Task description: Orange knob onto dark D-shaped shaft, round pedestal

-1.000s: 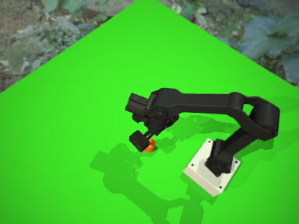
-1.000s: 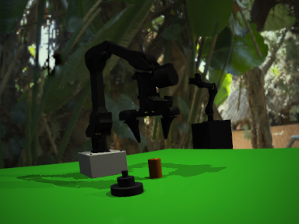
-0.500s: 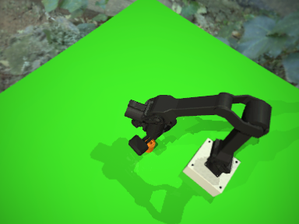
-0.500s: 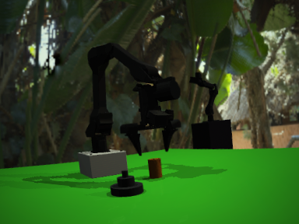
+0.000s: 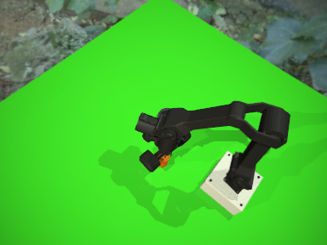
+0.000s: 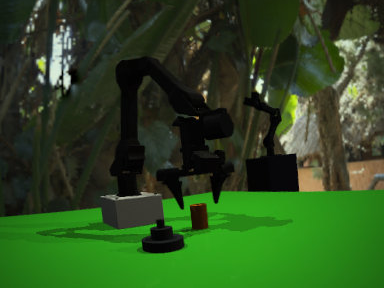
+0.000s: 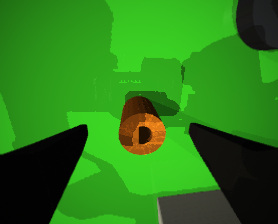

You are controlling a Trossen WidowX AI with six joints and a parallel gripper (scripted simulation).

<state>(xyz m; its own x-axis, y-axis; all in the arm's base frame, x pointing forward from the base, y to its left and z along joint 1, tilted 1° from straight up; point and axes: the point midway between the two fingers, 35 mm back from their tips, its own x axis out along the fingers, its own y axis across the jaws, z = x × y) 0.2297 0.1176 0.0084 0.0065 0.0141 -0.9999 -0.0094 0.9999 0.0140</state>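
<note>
My gripper tip is now 3 cm above the orange knob. Round my gripper tip: pedestal (14 cm to the right, 11 cm ahead, 2 cm below).
</note>
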